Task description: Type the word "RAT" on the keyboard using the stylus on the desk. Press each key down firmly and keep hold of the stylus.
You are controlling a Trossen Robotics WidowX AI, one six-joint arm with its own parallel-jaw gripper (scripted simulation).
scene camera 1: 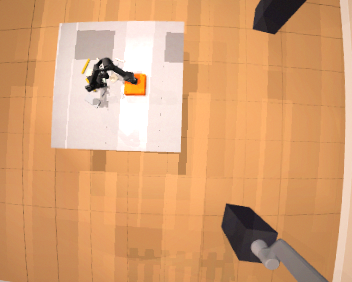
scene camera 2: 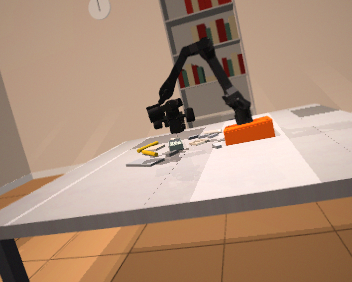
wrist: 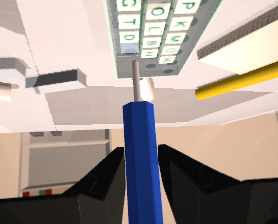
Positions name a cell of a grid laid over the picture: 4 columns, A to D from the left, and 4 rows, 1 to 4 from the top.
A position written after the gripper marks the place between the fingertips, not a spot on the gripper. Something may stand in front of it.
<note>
In view: the gripper (wrist: C3) and a grey block (wrist: A2).
</note>
